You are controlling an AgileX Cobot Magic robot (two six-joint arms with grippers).
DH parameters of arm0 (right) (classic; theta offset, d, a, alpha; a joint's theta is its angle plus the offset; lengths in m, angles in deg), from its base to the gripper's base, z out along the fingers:
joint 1: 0 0.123 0 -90
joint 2: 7.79 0 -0.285 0
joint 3: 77.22 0 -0.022 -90
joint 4: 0 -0.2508 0 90
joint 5: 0 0 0.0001 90
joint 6: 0 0.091 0 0
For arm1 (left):
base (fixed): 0 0 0 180
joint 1: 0 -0.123 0 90
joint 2: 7.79 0 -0.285 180
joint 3: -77.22 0 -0.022 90
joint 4: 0 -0.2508 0 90
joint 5: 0 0 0.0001 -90
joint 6: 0 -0.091 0 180
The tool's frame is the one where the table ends.
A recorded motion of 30 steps. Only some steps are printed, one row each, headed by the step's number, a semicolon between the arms.
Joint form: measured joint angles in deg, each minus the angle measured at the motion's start. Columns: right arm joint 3, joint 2, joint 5, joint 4, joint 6, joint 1; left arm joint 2, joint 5, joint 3, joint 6, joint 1, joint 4.
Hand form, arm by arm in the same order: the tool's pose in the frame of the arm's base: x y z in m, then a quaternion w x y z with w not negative. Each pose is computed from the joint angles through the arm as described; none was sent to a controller.
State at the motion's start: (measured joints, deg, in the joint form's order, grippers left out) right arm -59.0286 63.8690 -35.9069 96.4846 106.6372 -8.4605; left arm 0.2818 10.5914 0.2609 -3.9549 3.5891 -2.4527
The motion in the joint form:
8: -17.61 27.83 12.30 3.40 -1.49 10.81; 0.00 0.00 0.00 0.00 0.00 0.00
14: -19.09 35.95 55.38 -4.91 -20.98 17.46; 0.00 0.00 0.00 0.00 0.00 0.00
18: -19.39 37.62 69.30 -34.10 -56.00 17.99; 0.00 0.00 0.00 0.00 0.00 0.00
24: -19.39 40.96 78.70 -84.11 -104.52 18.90; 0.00 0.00 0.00 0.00 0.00 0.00
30: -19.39 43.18 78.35 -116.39 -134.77 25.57; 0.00 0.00 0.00 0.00 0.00 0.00
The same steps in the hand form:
8: 0.3770 0.0513 0.3612 0.59024 -0.10975 0.77583 0.19406; 0.0563 -0.0028 0.1977 0.67136 0.06165 0.73831 0.01919
14: 0.4148 0.0349 0.3197 0.59542 -0.00224 0.79445 -0.11967; 0.0563 -0.0028 0.1977 0.67136 0.06165 0.73831 0.01919
18: 0.4061 0.0231 0.2894 0.45059 -0.01065 0.86643 -0.21482; 0.0563 -0.0028 0.1977 0.67136 0.06165 0.73831 0.01919
24: 0.3871 0.0578 0.2343 0.23024 -0.13092 0.96215 -0.06423; 0.0563 -0.0028 0.1977 0.67136 0.06165 0.73831 0.01919
30: 0.3729 0.1367 0.2214 0.21664 -0.27776 0.92814 0.12028; 0.0563 -0.0028 0.1977 0.67136 0.06165 0.73831 0.01919

